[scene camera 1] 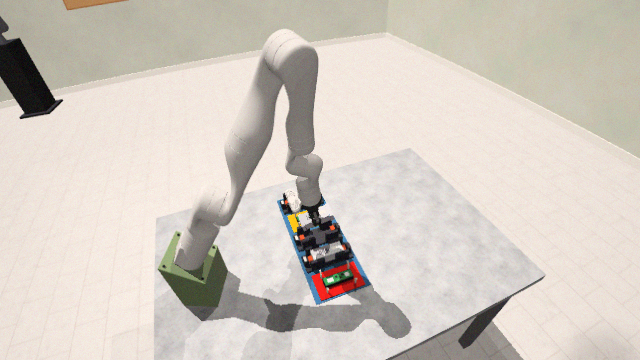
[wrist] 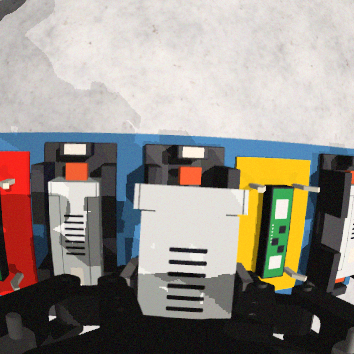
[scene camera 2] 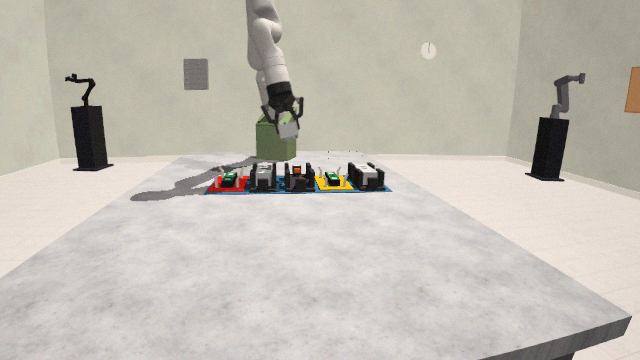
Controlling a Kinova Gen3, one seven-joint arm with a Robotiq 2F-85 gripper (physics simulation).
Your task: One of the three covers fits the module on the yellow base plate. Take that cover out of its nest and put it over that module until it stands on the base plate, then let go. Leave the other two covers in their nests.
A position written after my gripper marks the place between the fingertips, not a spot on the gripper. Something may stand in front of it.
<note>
In view: my gripper (scene camera 2: 289, 133), a white cover (wrist: 70, 202), a white cover (wrist: 187, 255) and a yellow base plate (wrist: 261, 170).
My gripper is seen too in the wrist view (wrist: 185, 276).
</note>
